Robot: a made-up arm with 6 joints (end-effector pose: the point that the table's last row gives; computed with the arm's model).
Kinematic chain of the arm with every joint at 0, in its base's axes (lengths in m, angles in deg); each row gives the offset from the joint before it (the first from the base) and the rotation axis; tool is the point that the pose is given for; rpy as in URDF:
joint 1: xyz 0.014 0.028 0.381 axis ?
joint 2: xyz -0.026 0 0.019 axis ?
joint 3: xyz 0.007 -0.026 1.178 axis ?
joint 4: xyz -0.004 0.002 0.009 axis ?
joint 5: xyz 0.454 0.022 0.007 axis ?
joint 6: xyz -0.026 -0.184 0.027 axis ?
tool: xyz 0.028 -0.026 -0.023 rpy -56 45.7 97.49
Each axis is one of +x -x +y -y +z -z.
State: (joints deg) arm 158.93 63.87 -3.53 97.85 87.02 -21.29
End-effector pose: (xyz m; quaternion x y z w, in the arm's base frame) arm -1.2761 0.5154 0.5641 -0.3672 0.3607 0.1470 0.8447
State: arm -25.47 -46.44 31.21 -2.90 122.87 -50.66
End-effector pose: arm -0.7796 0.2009 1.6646 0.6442 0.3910 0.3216 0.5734
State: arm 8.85 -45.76 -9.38 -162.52 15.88 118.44
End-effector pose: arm -0.4511 0.0752 1.4005 -0.4352 -0.4950 0.5763 0.4831
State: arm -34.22 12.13 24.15 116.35 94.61 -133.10
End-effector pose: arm 0.5487 -0.2886 1.7564 -0.1409 -0.2597 0.9393 0.1742
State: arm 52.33 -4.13 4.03 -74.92 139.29 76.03
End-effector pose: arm 0.2568 0.2648 1.4545 -0.5269 0.0872 0.1142 0.8377
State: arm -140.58 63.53 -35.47 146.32 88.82 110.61
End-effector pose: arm -0.7294 -0.7472 0.5178 0.6991 -0.4997 -0.4768 0.1851
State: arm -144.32 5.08 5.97 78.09 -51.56 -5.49
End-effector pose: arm -0.4530 -0.2384 1.7718 0.4506 0.5689 -0.0410 0.6868
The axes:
joint 1: +z
joint 2: +y
joint 3: -y
joint 4: -x
joint 5: -y
joint 6: -x

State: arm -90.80 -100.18 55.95 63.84 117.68 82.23
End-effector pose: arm -0.0831 1.6561 0.2056 -0.2569 -0.0320 0.7078 0.6572
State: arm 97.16 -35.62 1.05 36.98 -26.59 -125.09
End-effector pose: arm 0.1755 -0.3545 1.7204 0.3524 -0.6015 0.6932 0.1831
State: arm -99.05 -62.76 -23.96 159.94 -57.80 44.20
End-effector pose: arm 0.2954 0.7280 1.2878 0.7071 0.6894 -0.1574 0.0023
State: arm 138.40 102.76 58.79 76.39 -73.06 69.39
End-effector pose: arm -1.1588 1.1390 -0.0643 0.5340 -0.4221 0.3000 0.6683
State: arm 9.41 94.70 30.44 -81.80 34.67 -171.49
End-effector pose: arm 1.2397 0.1416 -0.1372 0.1771 -0.5752 -0.6657 0.4413
